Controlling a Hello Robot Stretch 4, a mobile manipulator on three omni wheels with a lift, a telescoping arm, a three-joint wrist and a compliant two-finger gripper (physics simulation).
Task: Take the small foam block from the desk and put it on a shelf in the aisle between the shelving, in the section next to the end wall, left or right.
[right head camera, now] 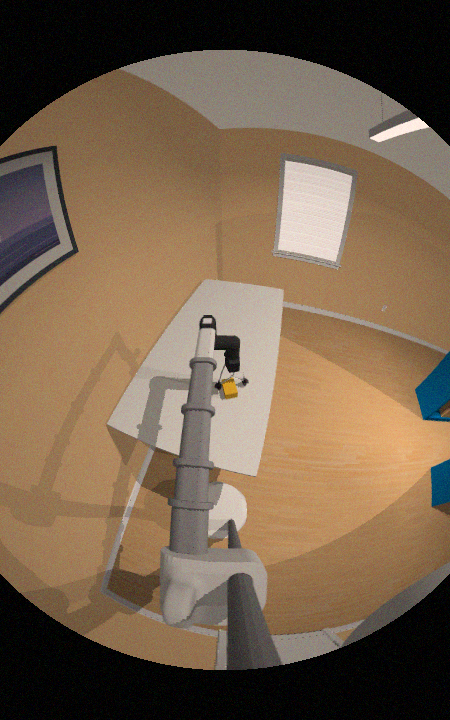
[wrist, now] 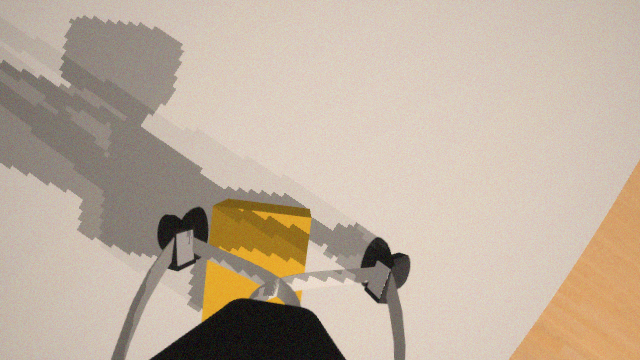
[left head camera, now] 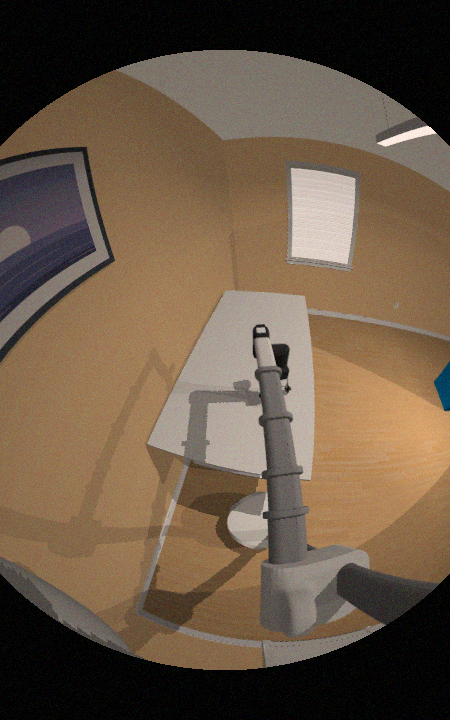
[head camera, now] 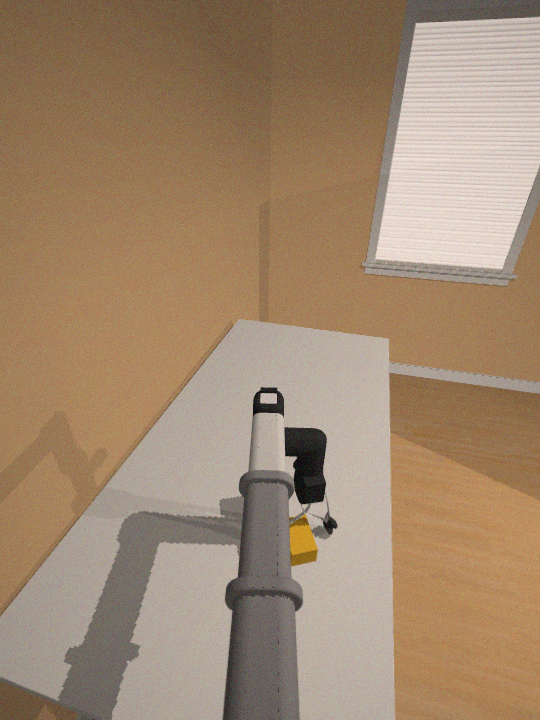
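Where they show: gripper, fingertip midpoint: (right head camera: pixel 231 385) (wrist: pixel 286 243) (head camera: pixel 302 534); robot's base, link origin: (right head camera: pixel 216 508) (left head camera: pixel 258 519).
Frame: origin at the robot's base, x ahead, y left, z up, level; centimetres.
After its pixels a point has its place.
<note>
The small foam block, yellow (head camera: pixel 303 543) {x 58.4, y -8.4, z 73.8 cm} (right head camera: pixel 229 389) {x 58.4, y -7.8, z 73.8 cm} (wrist: pixel 230 280) {x 60.4, y -6.1, z 73.8 cm}, lies on the white desk (head camera: pixel 325 372) {x 135.3, y -22.9, z 69.3 cm} (left head camera: pixel 265 307) {x 146.4, y -16.4, z 69.3 cm} (right head camera: pixel 246 302) {x 140.2, y -21.1, z 69.3 cm} (wrist: pixel 450 100) {x 77.3, y -16.5, z 69.3 cm}. The arm hides part of it in the head camera view. My gripper (head camera: pixel 304 525) {x 62.9, y -8.7, z 69.9 cm} (right head camera: pixel 231 383) {x 62.9, y -8.7, z 69.9 cm} (wrist: pixel 286 243) {x 62.9, y -8.7, z 69.9 cm} is open, with its fingertips on either side of the block's far part. In the wrist view the left fingertip is close to the block and the right one stands farther off. The fingertips look a little above the desk top. In the left head camera view the block is hidden.
Parts of blue shelving (left head camera: pixel 444 390) {x 69.5, y -249.3, z 9.9 cm} (right head camera: pixel 432 392) {x 69.7, y -249.2, z 24.9 cm} show at the right edge. A round white stool (left head camera: pixel 245 523) {x -1.4, y 8.7, z 18.7 cm} (right head camera: pixel 234 501) {x 6.5, y -12.0, z 18.6 cm} stands at the desk's near end. A wall runs along the desk's left side. Wooden floor (head camera: pixel 453 552) {x 103.3, y -81.9, z -2.8 cm} (left head camera: pixel 360 440) {x 49.8, y -96.2, z -2.7 cm} (right head camera: pixel 329 440) {x 50.1, y -96.3, z -2.8 cm} lies right of the desk.
</note>
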